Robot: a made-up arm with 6 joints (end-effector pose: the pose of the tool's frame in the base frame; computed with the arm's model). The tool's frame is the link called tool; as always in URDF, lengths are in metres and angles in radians. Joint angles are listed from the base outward.
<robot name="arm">
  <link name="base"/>
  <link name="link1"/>
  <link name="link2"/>
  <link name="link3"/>
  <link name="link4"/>
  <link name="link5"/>
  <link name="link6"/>
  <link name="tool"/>
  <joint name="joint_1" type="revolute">
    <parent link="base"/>
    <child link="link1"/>
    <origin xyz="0 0 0.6" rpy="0 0 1.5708"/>
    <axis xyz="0 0 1"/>
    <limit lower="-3.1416" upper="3.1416" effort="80" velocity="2.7"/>
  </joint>
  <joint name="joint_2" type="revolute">
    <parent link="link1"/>
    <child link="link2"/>
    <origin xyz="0 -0.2 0" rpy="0 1.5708 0"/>
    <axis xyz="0 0 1"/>
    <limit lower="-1.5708" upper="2.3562" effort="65" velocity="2.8"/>
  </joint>
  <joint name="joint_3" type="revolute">
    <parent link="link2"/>
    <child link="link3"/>
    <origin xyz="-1.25 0 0" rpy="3.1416 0 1.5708"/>
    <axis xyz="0 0 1"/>
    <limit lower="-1.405" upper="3.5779" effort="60" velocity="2.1"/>
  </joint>
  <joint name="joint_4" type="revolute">
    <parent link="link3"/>
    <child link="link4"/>
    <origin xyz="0 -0.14 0" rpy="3.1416 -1.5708 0"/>
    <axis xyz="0 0 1"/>
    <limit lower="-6.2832" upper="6.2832" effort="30" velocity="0.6"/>
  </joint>
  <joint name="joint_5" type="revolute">
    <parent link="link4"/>
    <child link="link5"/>
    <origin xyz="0 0 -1.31" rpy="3.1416 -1.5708 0"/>
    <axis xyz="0 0 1"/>
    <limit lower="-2.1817" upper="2.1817" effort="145" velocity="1.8"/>
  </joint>
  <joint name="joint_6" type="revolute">
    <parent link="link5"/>
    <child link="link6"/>
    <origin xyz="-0.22 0 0" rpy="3.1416 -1.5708 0"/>
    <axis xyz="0 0 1"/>
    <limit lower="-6.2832" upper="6.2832" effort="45" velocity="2.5"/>
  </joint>
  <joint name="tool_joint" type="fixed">
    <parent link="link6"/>
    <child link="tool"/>
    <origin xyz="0 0 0" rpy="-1.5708 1.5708 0"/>
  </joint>
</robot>
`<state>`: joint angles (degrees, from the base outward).
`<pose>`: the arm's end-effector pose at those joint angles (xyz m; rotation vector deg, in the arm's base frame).
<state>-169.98 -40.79 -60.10 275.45 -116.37 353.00</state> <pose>-0.5248 -0.2920 1.2600 105.10 -55.53 -29.36</pose>
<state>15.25 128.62 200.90 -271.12 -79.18 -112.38</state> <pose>1.4640 0.1752 1.1483 75.14 -62.59 -45.08</pose>
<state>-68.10 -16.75 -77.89 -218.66 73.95 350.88</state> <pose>0.3014 -0.3956 0.5843 -31.87 26.39 64.67</pose>
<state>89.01 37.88 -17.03 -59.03 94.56 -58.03</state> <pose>0.2211 1.9139 0.6744 91.73 1.22 34.20</pose>
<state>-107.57 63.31 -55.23 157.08 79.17 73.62</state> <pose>-0.1067 -0.6158 0.0025 -51.59 -39.11 35.40</pose>
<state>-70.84 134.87 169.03 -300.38 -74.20 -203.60</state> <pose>0.5499 -2.1390 0.5146 -77.09 153.85 42.22</pose>
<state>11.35 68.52 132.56 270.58 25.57 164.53</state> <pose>1.8783 0.2802 2.4757 -47.11 -41.80 -48.62</pose>
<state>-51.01 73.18 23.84 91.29 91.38 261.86</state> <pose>1.6489 -1.6875 0.0600 55.02 20.30 37.43</pose>
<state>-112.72 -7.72 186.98 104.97 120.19 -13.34</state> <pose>0.5962 0.9483 1.4464 81.33 -54.43 -20.21</pose>
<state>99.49 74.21 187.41 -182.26 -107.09 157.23</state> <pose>-0.0892 0.5837 1.9469 -98.92 93.16 20.68</pose>
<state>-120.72 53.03 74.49 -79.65 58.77 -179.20</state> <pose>-1.4160 -2.0207 2.0345 18.55 -102.70 127.77</pose>
